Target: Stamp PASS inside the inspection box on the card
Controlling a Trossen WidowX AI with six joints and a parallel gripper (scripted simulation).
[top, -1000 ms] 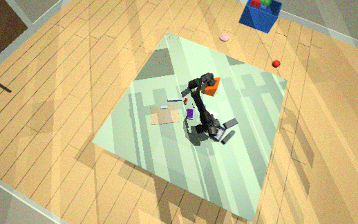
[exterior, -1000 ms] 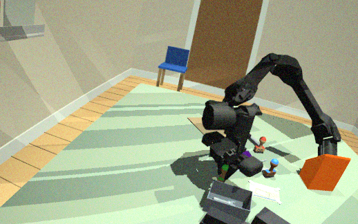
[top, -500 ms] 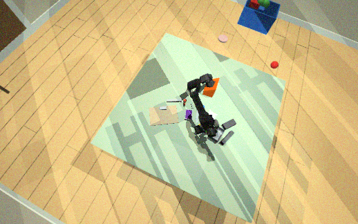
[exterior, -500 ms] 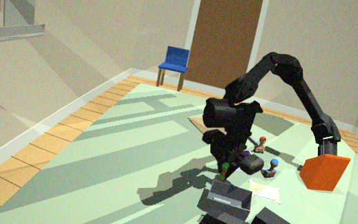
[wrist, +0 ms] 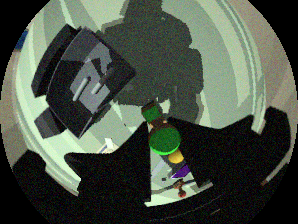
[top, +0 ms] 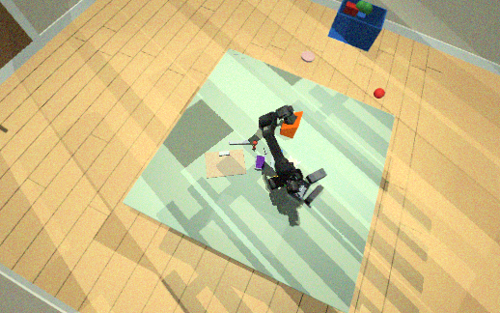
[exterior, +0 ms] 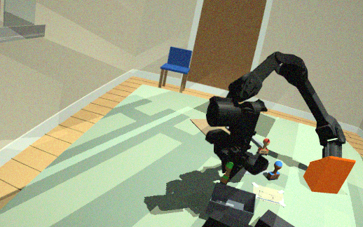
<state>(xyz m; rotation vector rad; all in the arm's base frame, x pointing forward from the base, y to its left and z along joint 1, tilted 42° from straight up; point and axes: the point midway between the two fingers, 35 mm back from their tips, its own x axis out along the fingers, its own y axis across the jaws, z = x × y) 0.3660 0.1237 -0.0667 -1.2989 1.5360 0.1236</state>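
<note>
The yellow-knobbed stamp is 1 cm behind my gripper tip, 4 cm to the right of it and 2 cm below it. The rest, counted from my gripper tip: white card (14 cm behind, 1 cm to the right, 4 cm below); green-knobbed stamp (right at my gripper tip); grey box (3 cm behind, 10 cm to the left, 2 cm below).
</note>
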